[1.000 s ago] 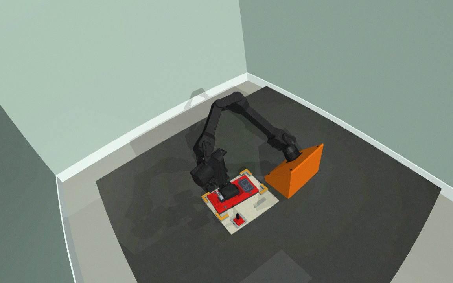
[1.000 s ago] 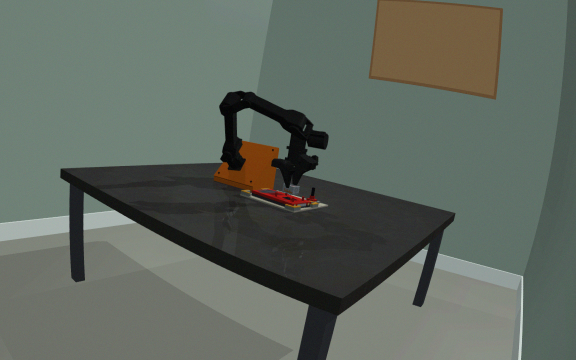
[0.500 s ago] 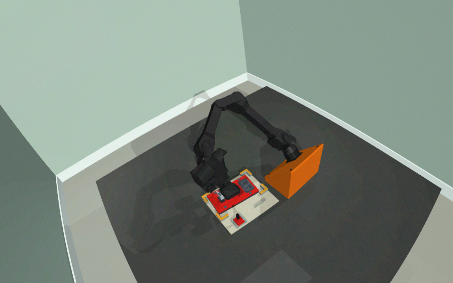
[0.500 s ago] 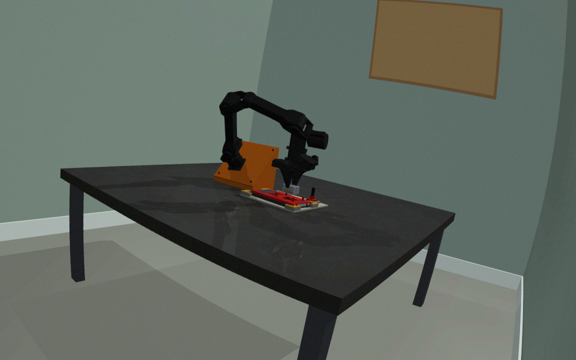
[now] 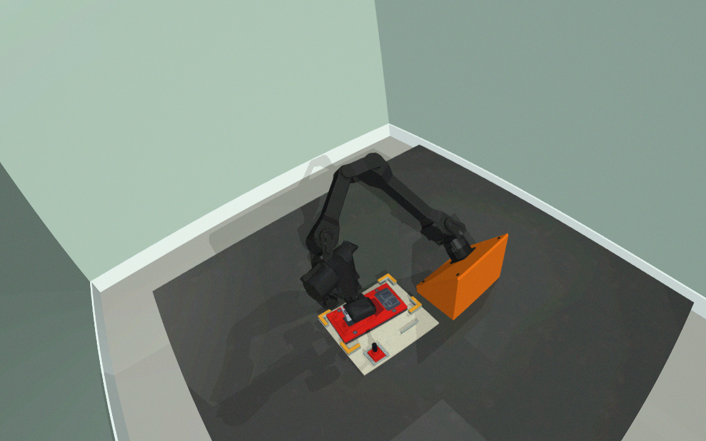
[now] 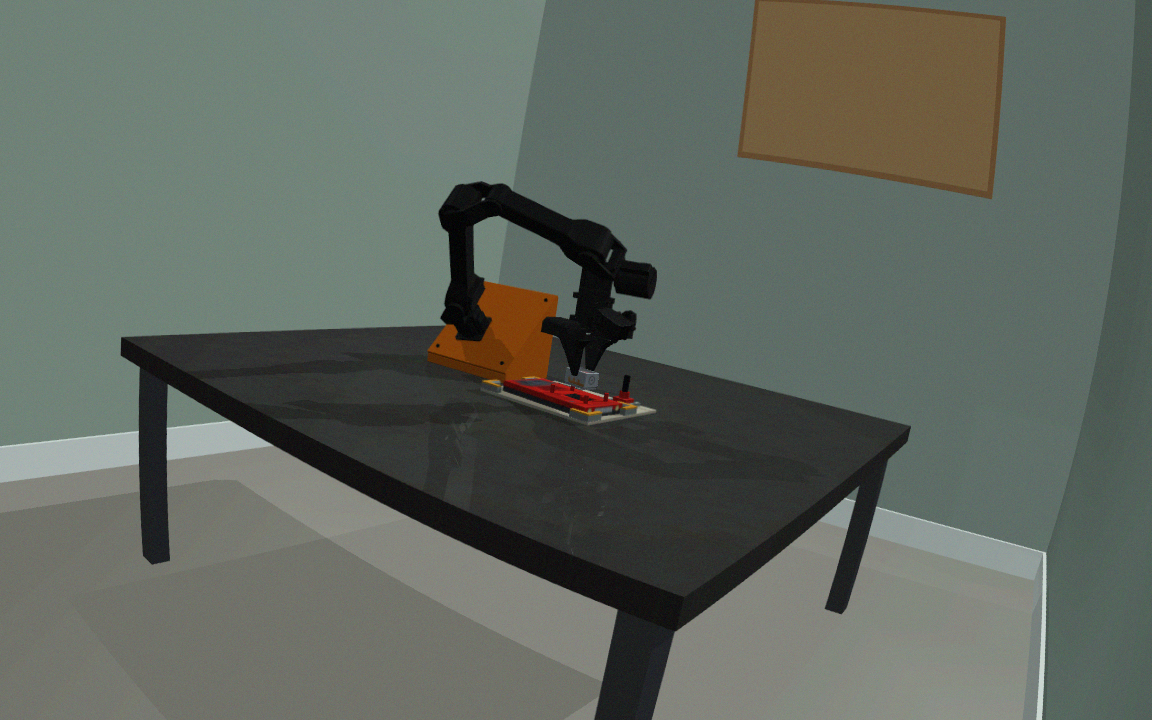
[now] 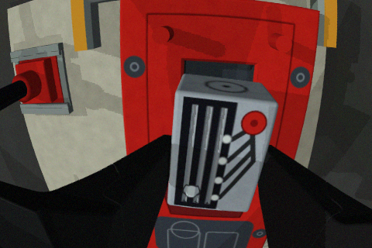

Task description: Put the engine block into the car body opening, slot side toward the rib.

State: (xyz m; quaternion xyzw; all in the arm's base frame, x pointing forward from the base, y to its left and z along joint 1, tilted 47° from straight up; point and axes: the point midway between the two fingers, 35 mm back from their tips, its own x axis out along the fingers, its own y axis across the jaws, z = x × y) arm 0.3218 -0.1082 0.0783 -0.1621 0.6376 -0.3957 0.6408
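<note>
My gripper tip is 10 mm above the engine block.
</note>
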